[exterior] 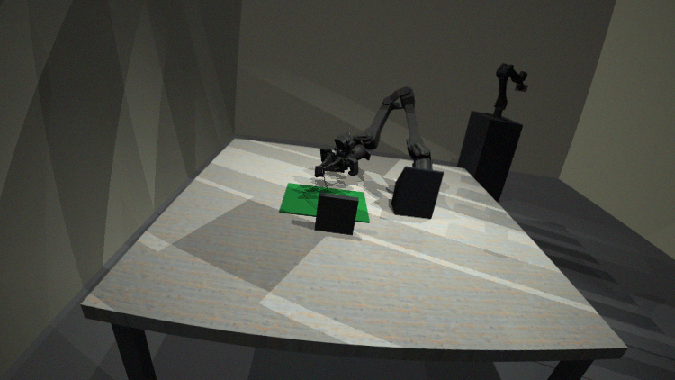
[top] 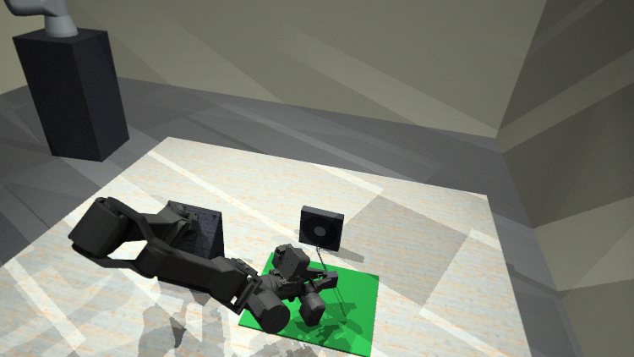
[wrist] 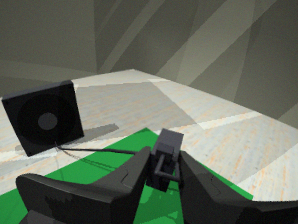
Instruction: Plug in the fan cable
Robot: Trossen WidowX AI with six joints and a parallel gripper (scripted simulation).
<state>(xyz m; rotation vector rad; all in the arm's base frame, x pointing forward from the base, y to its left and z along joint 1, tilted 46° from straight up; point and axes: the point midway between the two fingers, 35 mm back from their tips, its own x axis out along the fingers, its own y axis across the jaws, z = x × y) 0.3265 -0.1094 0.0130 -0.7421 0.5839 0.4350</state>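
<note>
Right now the green board is 30 mm behind my gripper tip, 30 mm to the left of it and 130 mm below it. From my gripper tip the other things lie so: white four-pin fan header (80 mm behind, 40 mm to the left, 120 mm below); fan cable plug (10 mm below); black fan box (40 mm behind, 220 mm to the left, 60 mm below).
</note>
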